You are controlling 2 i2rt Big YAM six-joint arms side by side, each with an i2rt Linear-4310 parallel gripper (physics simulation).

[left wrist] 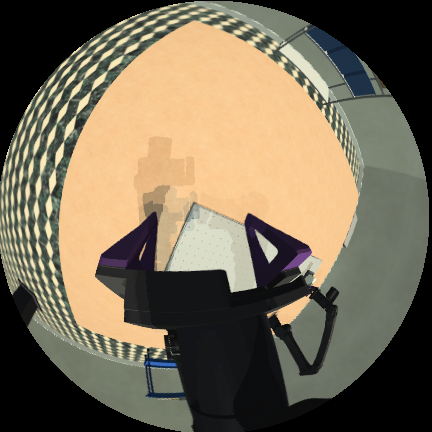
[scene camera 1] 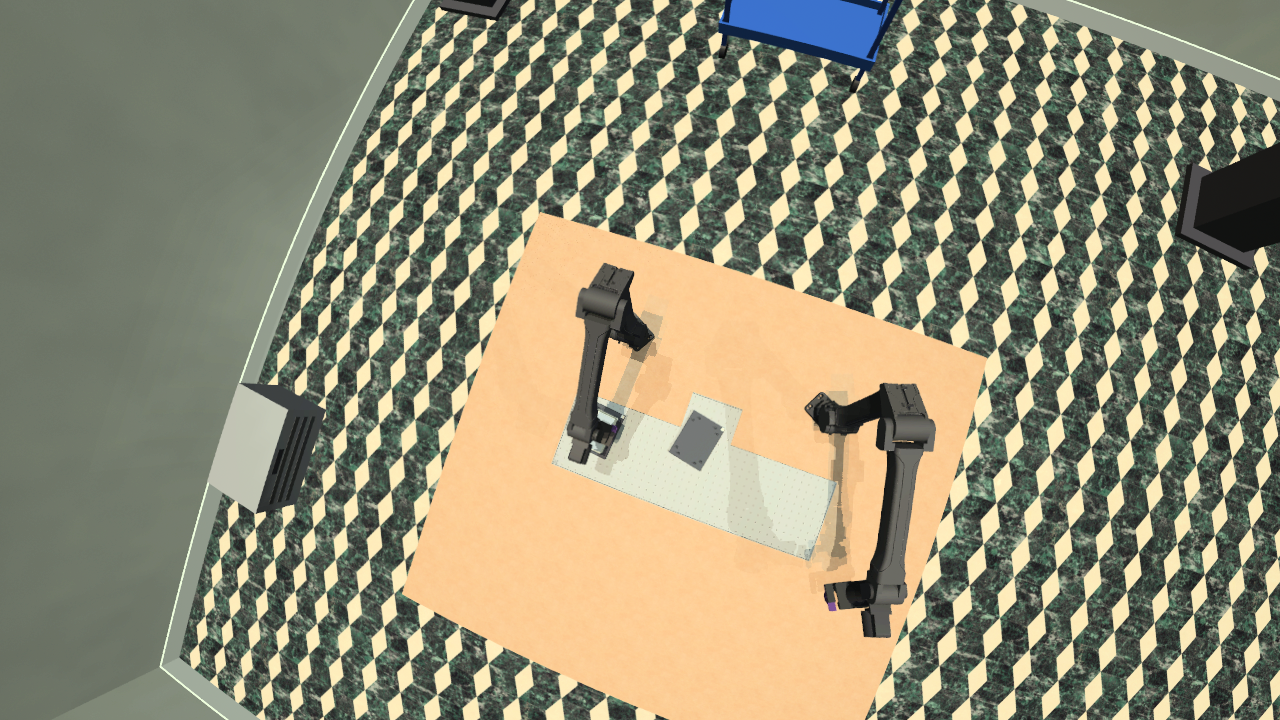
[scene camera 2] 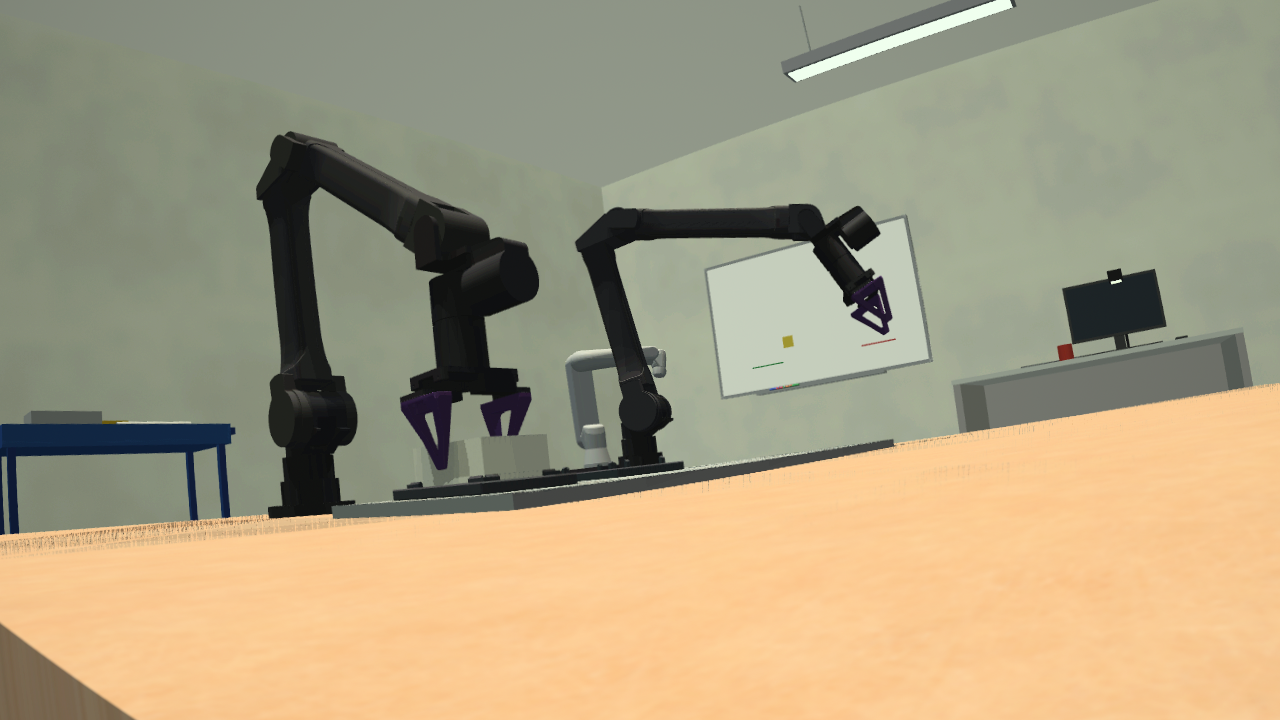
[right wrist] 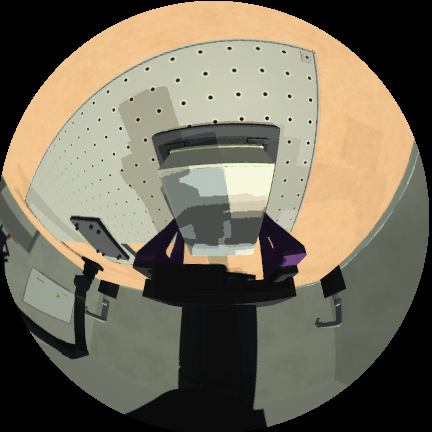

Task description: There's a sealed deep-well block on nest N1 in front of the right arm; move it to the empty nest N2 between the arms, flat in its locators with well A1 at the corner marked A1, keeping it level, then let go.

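Pixels of known places: left gripper, fingertip midpoint: (left wrist: 202,216) (scene camera 1: 841,595) (scene camera 2: 888,327); right gripper, fingertip midpoint: (right wrist: 219,211); left arm's base, origin of the base link: (scene camera 1: 824,412) (right wrist: 92,262); right arm's base, origin of the base link: (left wrist: 270,319) (scene camera 1: 634,331) (scene camera 2: 313,514) (right wrist: 234,277).
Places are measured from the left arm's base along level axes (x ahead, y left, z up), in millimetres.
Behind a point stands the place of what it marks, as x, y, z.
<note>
The pale deep-well block (scene camera 2: 510,454) {660, -449, 48} (right wrist: 215,200) {627, -453, 67} stands upright and appears level over dark nest N1 (right wrist: 215,131) {670, -438, 25}, between the purple fingers of my right gripper (scene camera 2: 472,452) {592, -470, 40} (right wrist: 219,211) {592, -470, 40}, which is shut on its sides. Its underside and seating are hidden; in scene camera 1 the right arm covers most of it. Nest N2 (scene camera 1: 696,439) {376, -227, 25} (right wrist: 100,237) {408, -244, 25} is a dark grey plate with small raised locators and nothing on it, turned at an angle. Its A1 mark is not legible. My left gripper (scene camera 1: 830,598) {365, 359, 218} (scene camera 2: 881,322) {365, 359, 218} (left wrist: 202,216) {365, 359, 218} is open and empty, raised high above the table, away from both nests.
A pale perforated board (scene camera 1: 778,501) {314, 107, 13} (left wrist: 200,245) {313, 217, 13} (right wrist: 235,82) {721, -439, 13} lies under the nests on the orange table (scene camera 1: 501,555) {1174, -369, 0} (left wrist: 225,125) {565, 443, 0}. The left arm (scene camera 1: 895,519) {162, 143, 505} stretches along the table's right side in scene camera 1. A blue cart (scene camera 1: 796,26) stands off the table.
</note>
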